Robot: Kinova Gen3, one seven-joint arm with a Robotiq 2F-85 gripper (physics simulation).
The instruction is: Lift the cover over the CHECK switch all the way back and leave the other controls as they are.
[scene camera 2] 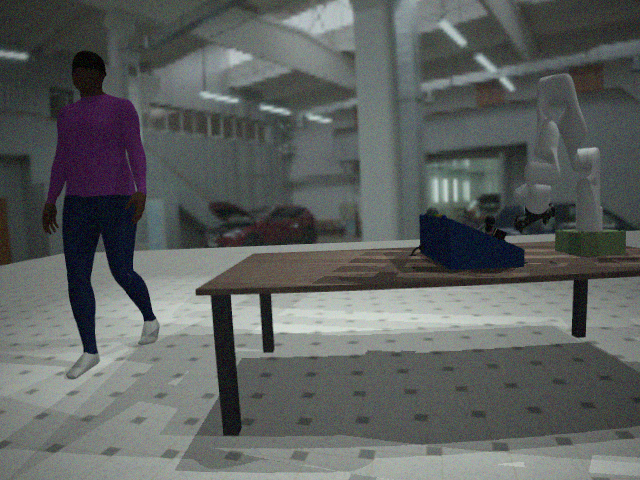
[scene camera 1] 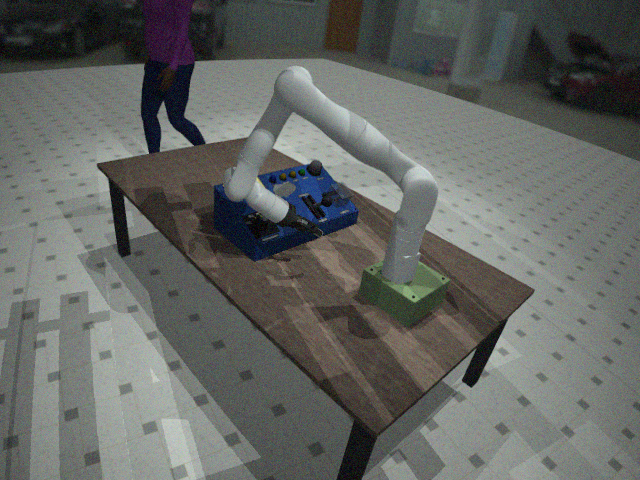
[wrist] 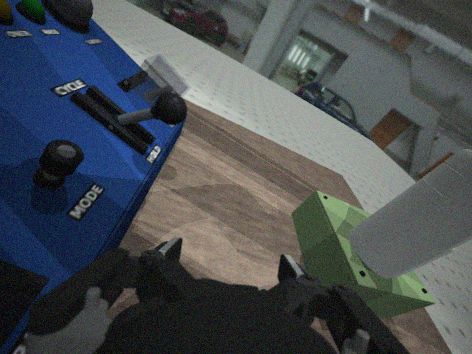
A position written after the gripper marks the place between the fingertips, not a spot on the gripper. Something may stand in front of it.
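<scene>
A clear hinged cover (wrist: 156, 76) is in view, and so is a black ball-tipped lever (wrist: 170, 108). The gripper (wrist: 230, 257) is open and holds nothing.
</scene>
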